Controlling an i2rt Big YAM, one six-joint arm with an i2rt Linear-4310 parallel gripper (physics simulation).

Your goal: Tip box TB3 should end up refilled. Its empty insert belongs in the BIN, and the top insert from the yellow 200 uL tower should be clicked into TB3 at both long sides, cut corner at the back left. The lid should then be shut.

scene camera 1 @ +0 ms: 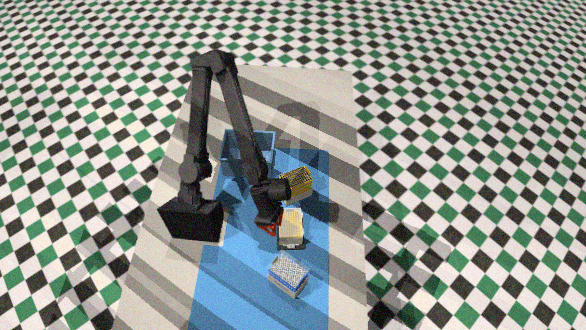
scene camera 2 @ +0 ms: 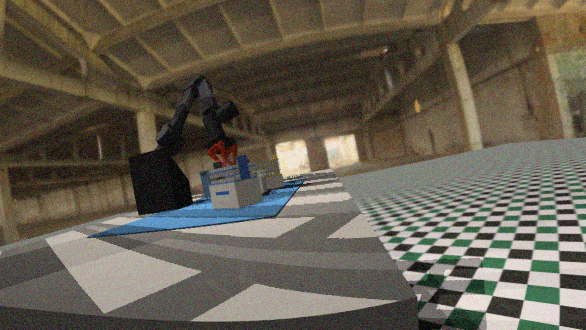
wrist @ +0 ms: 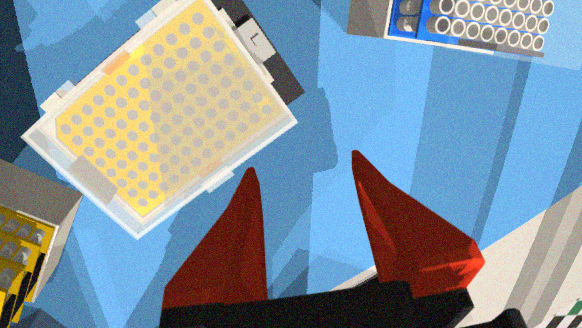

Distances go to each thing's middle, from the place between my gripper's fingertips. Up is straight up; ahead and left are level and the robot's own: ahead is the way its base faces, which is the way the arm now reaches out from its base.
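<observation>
I can see the clear lid (wrist: 169,114), which sits 4 cm below my hand, 5 cm to the left of it and 5 cm ahead of it. Going by their middles, the lid is the nearest to my hand of the things named here. As for the blue bin (scene camera 1: 229,156), it is 5 cm below my hand, 38 cm to the left of it and 14 cm behind it.
</observation>
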